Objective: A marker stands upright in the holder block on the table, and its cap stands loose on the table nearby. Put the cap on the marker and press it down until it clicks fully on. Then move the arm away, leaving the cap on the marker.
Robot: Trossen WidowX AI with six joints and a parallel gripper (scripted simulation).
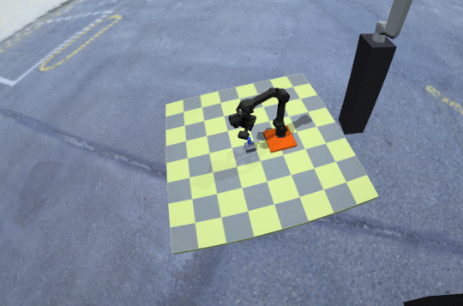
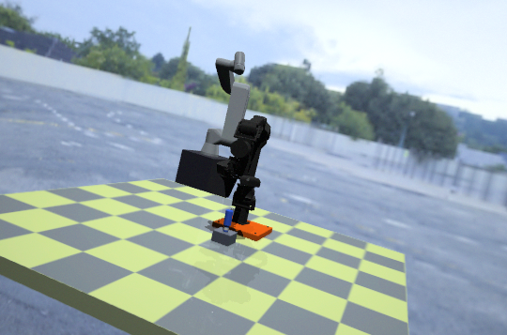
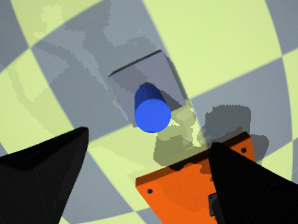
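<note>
Right now my gripper tip is 6 cm above the blue cap. From my gripper tip the other things lie so: holder block (13 cm below).
</note>
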